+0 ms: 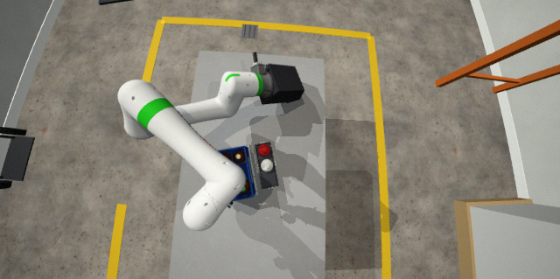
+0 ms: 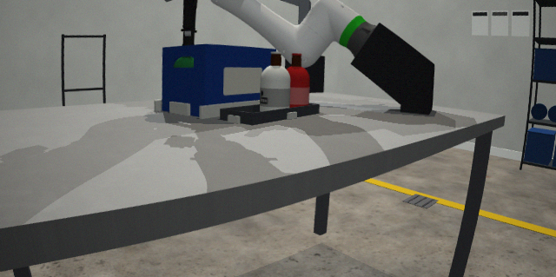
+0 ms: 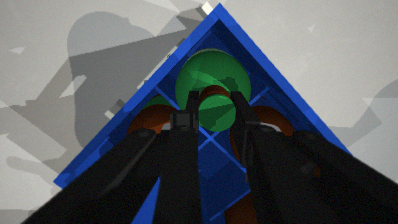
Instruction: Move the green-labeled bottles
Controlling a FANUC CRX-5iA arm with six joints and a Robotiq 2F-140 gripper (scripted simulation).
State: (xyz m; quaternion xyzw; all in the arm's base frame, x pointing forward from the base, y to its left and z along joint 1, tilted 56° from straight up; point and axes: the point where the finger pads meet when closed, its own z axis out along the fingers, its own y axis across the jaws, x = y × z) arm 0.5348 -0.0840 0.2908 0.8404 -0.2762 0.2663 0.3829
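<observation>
My hand is 80 mm above the green-labeled bottle. From my hand the other things lie so: blue crate 100 mm below, 90 mm behind, 40 mm to the left; then brown bottle 100 mm below, 80 mm behind; then white bottle 230 mm to the left, 100 mm below, 100 mm behind.
</observation>
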